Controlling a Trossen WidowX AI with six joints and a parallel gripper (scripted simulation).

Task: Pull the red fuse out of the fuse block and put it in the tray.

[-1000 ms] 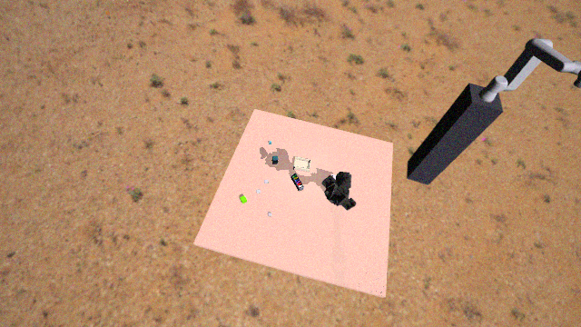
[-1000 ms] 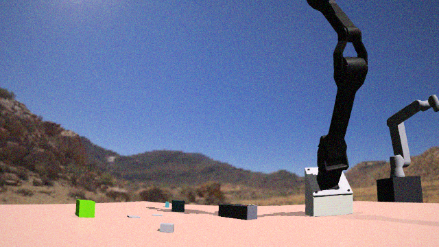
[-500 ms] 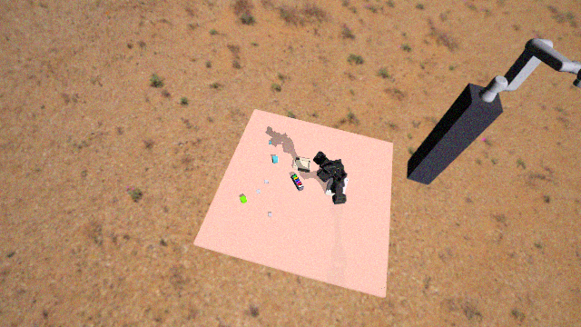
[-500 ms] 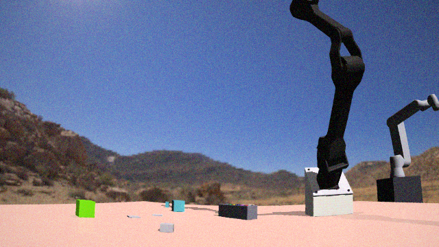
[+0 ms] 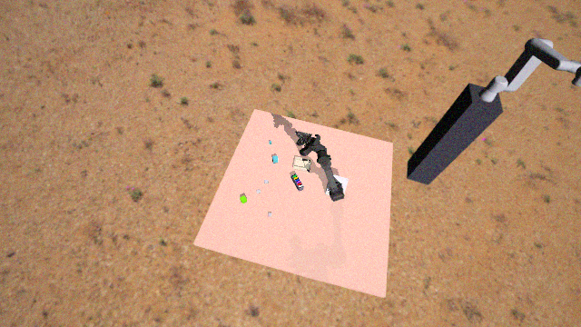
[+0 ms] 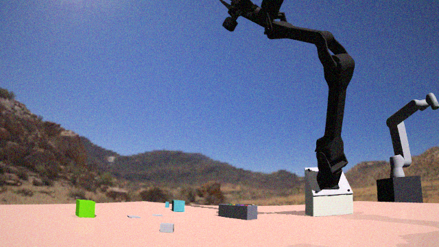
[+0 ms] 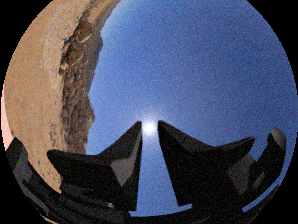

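The red fuse lies 710 mm below my gripper tip, 100 mm to the right of it and 70 mm behind it. Round my gripper tip: green cube (720 mm below, 280 mm ahead, 150 mm to the left); then teal cube (710 mm below, 260 mm to the right, 180 mm ahead); then small grey cube (730 mm below, 190 mm to the left, 60 mm ahead).
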